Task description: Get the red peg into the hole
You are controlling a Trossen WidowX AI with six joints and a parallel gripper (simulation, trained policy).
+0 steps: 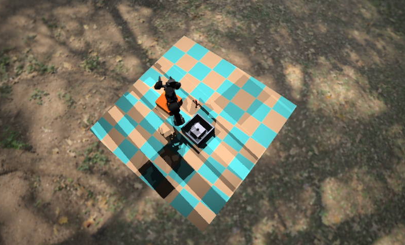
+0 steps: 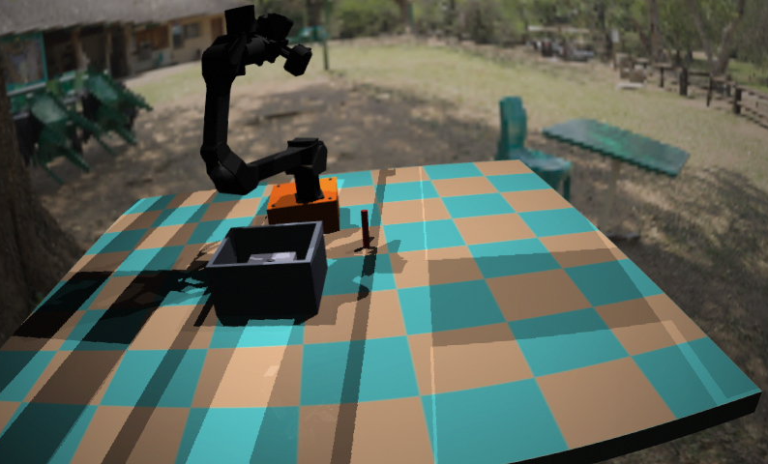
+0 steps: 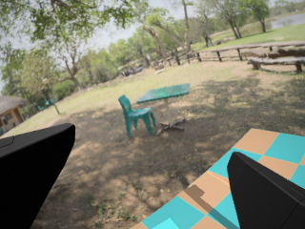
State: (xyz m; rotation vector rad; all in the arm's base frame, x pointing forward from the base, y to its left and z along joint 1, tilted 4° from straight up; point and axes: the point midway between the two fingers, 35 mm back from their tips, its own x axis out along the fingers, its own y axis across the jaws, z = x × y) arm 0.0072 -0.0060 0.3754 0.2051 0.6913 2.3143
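Now: gripper tip 17 cm short of the red peg, 9 cm to the right of it and 41 cm above it. Round my gripper tip: dark box (31 cm ahead, 12 cm to the right, 42 cm below); plate (31 cm ahead, 12 cm to the right, 40 cm below).
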